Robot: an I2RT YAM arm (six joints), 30 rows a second.
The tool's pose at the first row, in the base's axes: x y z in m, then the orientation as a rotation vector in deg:
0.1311, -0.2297, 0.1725, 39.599, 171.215, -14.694
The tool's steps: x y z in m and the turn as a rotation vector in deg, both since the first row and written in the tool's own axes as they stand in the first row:
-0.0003, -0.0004, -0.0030, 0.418, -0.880, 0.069
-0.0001, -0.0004, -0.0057, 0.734, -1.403, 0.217
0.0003, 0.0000, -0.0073, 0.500, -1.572, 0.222
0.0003, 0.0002, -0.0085, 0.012, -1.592, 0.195
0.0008, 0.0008, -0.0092, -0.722, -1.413, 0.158
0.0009, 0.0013, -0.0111, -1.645, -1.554, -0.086
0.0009, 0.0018, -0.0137, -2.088, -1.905, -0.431
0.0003, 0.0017, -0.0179, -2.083, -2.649, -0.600
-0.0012, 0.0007, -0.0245, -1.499, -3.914, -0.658
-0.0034, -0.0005, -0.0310, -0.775, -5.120, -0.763
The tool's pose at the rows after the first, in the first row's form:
0.1311, -0.2297, 0.1755, 39.446, 170.385, -15.555
0.1309, -0.2291, 0.1782, 39.517, 169.849, -16.158
0.1307, -0.2283, 0.1797, 39.445, 169.671, -15.850
0.1307, -0.2279, 0.1808, 39.353, 169.628, -15.124
0.1305, -0.2270, 0.1814, 39.288, 169.754, -13.978
0.1306, -0.2262, 0.1831, 38.793, 169.639, -12.647
0.1308, -0.2253, 0.1856, 38.128, 169.407, -12.101
0.1311, -0.2249, 0.1898, 37.639, 168.774, -12.323
0.1319, -0.2253, 0.1966, 37.200, 167.657, -13.533
0.1332, -0.2262, 0.2034, 36.725, 166.616, -14.921

